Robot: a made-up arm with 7 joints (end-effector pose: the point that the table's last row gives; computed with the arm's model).
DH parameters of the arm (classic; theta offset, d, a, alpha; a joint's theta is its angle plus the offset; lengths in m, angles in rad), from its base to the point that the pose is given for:
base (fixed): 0 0.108 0 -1.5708
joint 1: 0 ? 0.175 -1.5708
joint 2: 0 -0.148 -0.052 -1.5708
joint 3: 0 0.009 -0.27 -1.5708
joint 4: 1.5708 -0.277 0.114 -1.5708
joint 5: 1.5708 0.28 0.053 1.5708
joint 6: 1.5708 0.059 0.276 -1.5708
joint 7: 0.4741 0 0.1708 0
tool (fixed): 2.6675 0.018 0 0
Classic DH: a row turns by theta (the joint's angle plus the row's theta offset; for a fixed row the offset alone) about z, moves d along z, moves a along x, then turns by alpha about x.
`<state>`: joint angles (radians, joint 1 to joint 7).
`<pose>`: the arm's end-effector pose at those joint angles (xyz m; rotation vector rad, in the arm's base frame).
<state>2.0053 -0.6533 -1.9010 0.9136 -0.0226 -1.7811 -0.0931</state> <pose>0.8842 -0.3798 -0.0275 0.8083 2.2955 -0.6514</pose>
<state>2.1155 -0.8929 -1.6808 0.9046 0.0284 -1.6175 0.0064</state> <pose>0.7079 -0.6250 -0.1383 1.4166 2.2536 -0.4229</pose>
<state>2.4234 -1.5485 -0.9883 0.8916 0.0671 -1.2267 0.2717</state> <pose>-0.2074 -0.8814 -0.3860 2.8532 1.2275 -0.1623</pose>
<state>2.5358 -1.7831 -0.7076 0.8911 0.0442 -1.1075 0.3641</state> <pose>-0.5792 -0.7667 -0.3210 -3.0457 -0.5815 0.2580</pose>
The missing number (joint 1, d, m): 0.07
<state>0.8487 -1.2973 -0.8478 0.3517 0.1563 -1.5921 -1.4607</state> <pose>-0.0400 -0.8712 0.3617 0.8085 0.9327 -0.2304</pose>
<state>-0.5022 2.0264 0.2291 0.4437 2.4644 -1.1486 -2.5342</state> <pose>0.1783 0.6819 -0.0219 -1.6060 -1.7554 -1.6026</pose>
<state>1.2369 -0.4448 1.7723 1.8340 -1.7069 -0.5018 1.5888</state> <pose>0.0779 -0.2398 -0.6409 -1.6329 0.6698 -2.3481</pose>
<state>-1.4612 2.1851 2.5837 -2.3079 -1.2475 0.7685 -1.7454</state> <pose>-0.1334 -0.0461 0.6568 -1.0256 2.2038 -1.2231</pose>
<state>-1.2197 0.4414 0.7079 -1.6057 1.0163 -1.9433 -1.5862</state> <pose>0.6719 0.1754 0.2177 -0.2857 1.5442 1.5515</pose>
